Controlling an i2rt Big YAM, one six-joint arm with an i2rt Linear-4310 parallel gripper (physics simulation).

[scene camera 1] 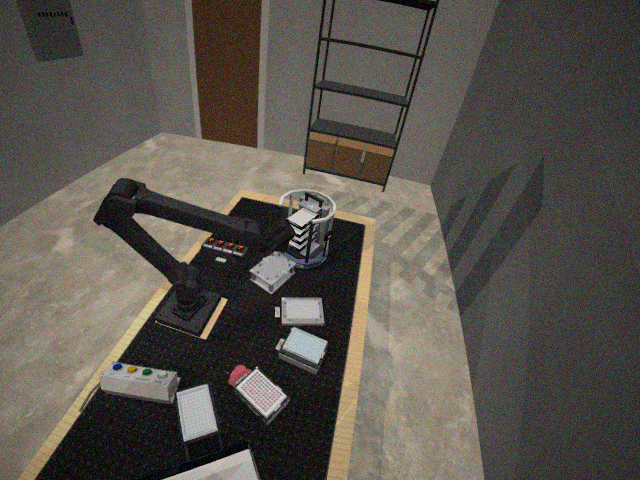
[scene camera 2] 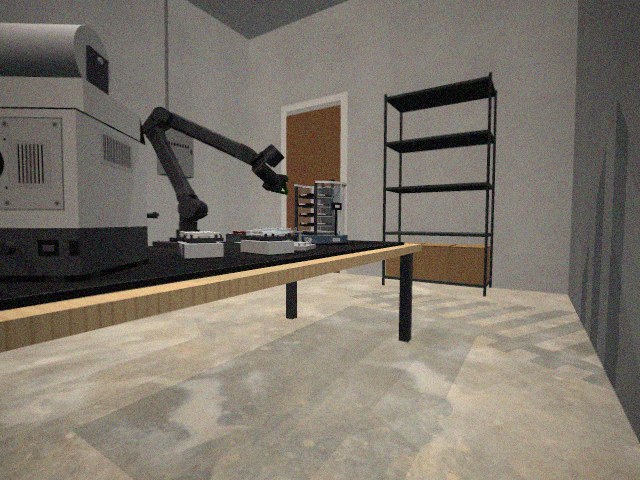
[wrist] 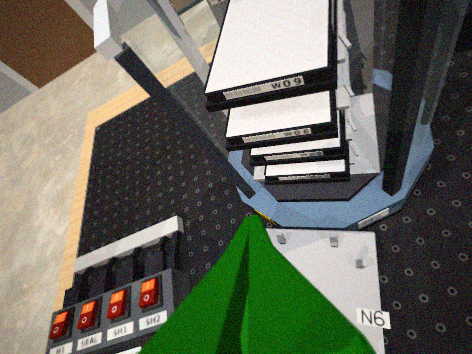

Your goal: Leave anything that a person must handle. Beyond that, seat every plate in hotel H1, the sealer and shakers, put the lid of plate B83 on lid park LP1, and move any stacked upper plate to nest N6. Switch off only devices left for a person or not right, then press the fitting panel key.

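Frame: origin at the arm's base, x ahead, y left, z up, level; centimetres.
Seen in the pictures: gripper, fingertip midpoint: [scene camera 2: 287, 193] [wrist: 254, 225]; arm's base, link origin: [scene camera 1: 189, 306].
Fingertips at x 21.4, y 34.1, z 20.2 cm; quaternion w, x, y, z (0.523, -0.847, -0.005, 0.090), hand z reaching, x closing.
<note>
Pixels of each thing's middle, then the offset from my fingertips to it.
- hotel H1, body centre: [wrist: 298, 73] [scene camera 1: 305, 227] [scene camera 2: 320, 211] dx +3.3, dy +17.4, dz -7.4 cm
- W09, body centre: [wrist: 272, 27] [scene camera 1: 302, 217] [scene camera 2: 315, 196] dx +2.5, dy +14.7, dz -0.4 cm
- W06, body centre: [wrist: 280, 77] [scene camera 1: 300, 225] dx +1.8, dy +14.3, dz -4.6 cm
- Nest N6, body centre: [wrist: 309, 318] [scene camera 2: 279, 236] [scene camera 1: 273, 270] dx -1.4, dy -3.3, dz -18.3 cm
- pale blue plate, body centre: [scene camera 2: 268, 232] [scene camera 1: 305, 344] dx +25.1, dy -30.4, dz -15.4 cm
- red-dotted plate, body centre: [scene camera 2: 199, 234] [scene camera 1: 261, 392] dx +19.7, dy -50.6, dz -15.9 cm
- white gridded plate, body centre: [scene camera 1: 196, 411] dx +8.3, dy -64.8, dz -9.4 cm
- panel, body centre: [scene camera 1: 139, 380] dx -15.5, dy -65.4, dz -17.9 cm
- low white holder, body centre: [scene camera 1: 302, 309] dx +17.6, dy -14.6, dz -20.0 cm
- large white machine, body centre: [scene camera 2: 59, 153] dx +27.3, dy -82.9, dz +0.7 cm
My gripper [scene camera 2: 284, 187] [wrist: 254, 225] is shut and empty, its green fingertips in front of hotel H1 [scene camera 1: 309, 262] [scene camera 2: 330, 239] [wrist: 305, 215]. The hotel holds stacked plates: W09 [wrist: 280, 45] on top, W06 [wrist: 285, 117] below, then two lower plates with blurred labels. Exact seating is unclear. Nest N6 [scene camera 1: 272, 268] [wrist: 335, 290] has a bare top. Four mains switches [scene camera 1: 225, 244] [wrist: 117, 304] show lit orange tops. A pale blue plate [scene camera 1: 306, 345], a red-dotted plate [scene camera 1: 261, 393] and a white gridded plate [scene camera 1: 196, 413] sit on devices. The panel [scene camera 1: 139, 385] has coloured keys.
A low white holder [scene camera 1: 302, 311] stands between N6 and the pale blue plate. A large white machine [scene camera 2: 41, 155] stands at the left in scene camera 2. Dark posts [wrist: 170, 100] of the hotel rise close to the fingertips. A shelf rack [scene camera 2: 385, 165] stands beyond the table.
</note>
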